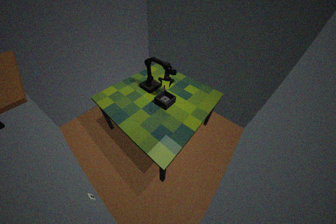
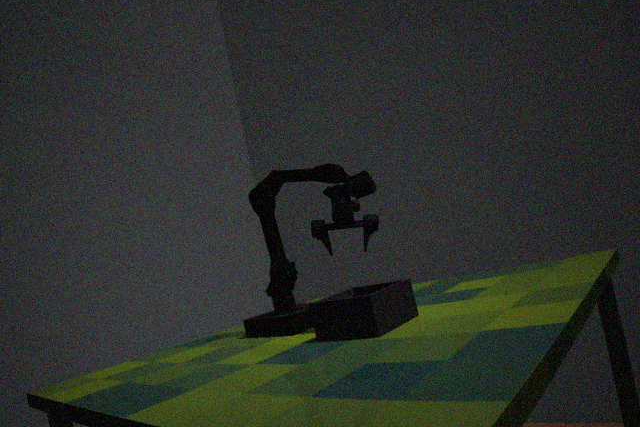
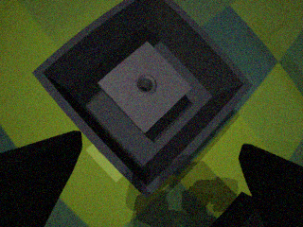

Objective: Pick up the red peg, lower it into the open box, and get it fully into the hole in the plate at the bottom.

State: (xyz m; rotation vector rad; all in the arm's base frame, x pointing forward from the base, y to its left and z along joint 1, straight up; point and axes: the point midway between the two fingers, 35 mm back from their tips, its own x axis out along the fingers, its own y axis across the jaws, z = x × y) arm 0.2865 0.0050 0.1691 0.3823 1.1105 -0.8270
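Now: the red peg 16 cm below my gripper tip, 13 cm to the left of it and 12 cm behind it. The rest, counted from my gripper tip: grey plate: 15 cm below, 5 cm to the right, 5 cm ahead; dark box: 17 cm below, 5 cm to the right, 5 cm ahead.
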